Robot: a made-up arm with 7 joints.
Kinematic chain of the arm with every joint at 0, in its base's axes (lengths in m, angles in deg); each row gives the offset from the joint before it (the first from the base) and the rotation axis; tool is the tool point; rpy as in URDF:
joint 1: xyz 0 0 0.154 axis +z
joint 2: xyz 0 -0.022 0.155 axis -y
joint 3: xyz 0 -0.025 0.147 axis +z
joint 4: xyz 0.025 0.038 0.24 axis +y
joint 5: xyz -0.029 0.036 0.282 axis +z
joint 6: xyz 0 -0.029 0.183 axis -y
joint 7: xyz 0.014 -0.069 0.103 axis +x
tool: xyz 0 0 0 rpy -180 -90 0
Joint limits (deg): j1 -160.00..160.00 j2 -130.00..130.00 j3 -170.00..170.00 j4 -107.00..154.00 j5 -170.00..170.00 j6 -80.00..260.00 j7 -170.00..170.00
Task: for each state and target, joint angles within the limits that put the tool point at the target. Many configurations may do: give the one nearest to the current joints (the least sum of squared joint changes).
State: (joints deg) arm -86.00 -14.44 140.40 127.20 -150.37 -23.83 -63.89
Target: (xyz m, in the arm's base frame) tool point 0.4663 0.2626 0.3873
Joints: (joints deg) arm -110.65 8.89 121.55 128.12 -148.00 -21.00 -63.89
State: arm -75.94 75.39 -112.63 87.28 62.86 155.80 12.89
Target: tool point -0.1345 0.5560 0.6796
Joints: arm -118.51 34.82 -108.94 60.73 56.24 160.42 12.89
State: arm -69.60 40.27 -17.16 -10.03 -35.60 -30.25 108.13
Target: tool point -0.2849 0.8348 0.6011
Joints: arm -73.82 62.52 -16.83 -12.97 -37.01 -23.73 108.13
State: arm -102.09 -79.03 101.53 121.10 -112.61 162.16 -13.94
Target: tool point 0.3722 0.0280 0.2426
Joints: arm -58.25 -101.10 63.12 138.80 -106.85 164.01 -13.94
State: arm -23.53 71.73 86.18 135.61 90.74 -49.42 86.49
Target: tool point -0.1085 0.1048 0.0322
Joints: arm -6.47 55.51 121.02 144.80 97.79 -59.12 86.49
